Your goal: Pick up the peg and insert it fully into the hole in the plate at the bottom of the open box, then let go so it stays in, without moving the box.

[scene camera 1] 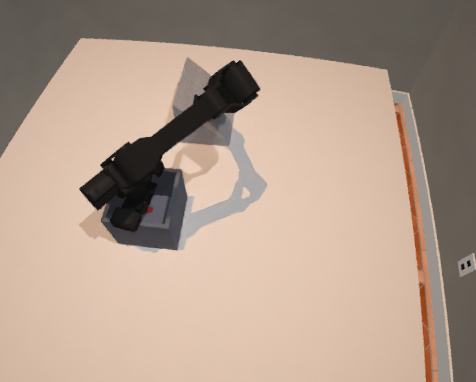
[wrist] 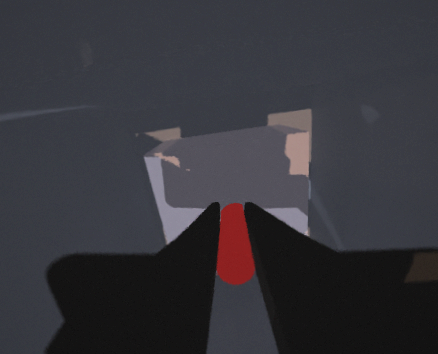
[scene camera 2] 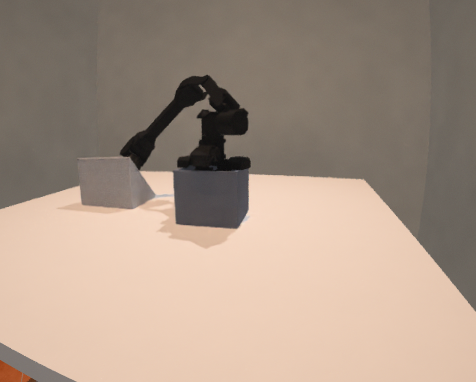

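Pixels of known places: gripper, fingertip midpoint: point(scene camera 1: 145, 209) point(wrist: 231, 209); arm's base at its link origin: point(scene camera 2: 126, 173).
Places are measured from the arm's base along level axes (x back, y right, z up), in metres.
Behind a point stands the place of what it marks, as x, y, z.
Observation:
The red peg point(scene camera 1: 149, 210) @(-0.329, 0.105, -0.035) point(wrist: 235, 245) @(-0.325, 0.122, 0.001) is held between the two black fingertips. My gripper point(wrist: 231, 209) @(-0.325, 0.116, -0.037) is shut on the peg, pointing down into the open box. The dark blue-grey box point(scene camera 1: 176, 227) @(-0.370, 0.031, -0.039) point(scene camera 2: 205, 200) @(-0.321, 0.188, -0.033) stands on the table, and the gripper body covers its left part in scene camera 1. The light plate point(scene camera 1: 158, 212) @(-0.330, 0.083, -0.042) point(wrist: 187, 222) @(-0.353, 0.110, -0.042) lies at the bottom of the box, partly in shadow. The peg's lower end is over or at the plate; the fingers and peg hide the hole, so how deep the peg sits cannot be told.
A grey wedge-shaped block point(scene camera 1: 187, 82) @(0.058, 0.045, 0.047) point(scene camera 2: 105, 182) @(0.044, 0.067, -0.018) stands near the arm's base, behind the box in scene camera 1 and left of it in scene camera 2. The box walls rise close around the fingers. The arm reaches over the table point(scene camera 1: 300, 250) @(-0.395, -0.286, -0.100) point(scene camera 2: 250, 280) @(-0.454, 0.435, -0.100).

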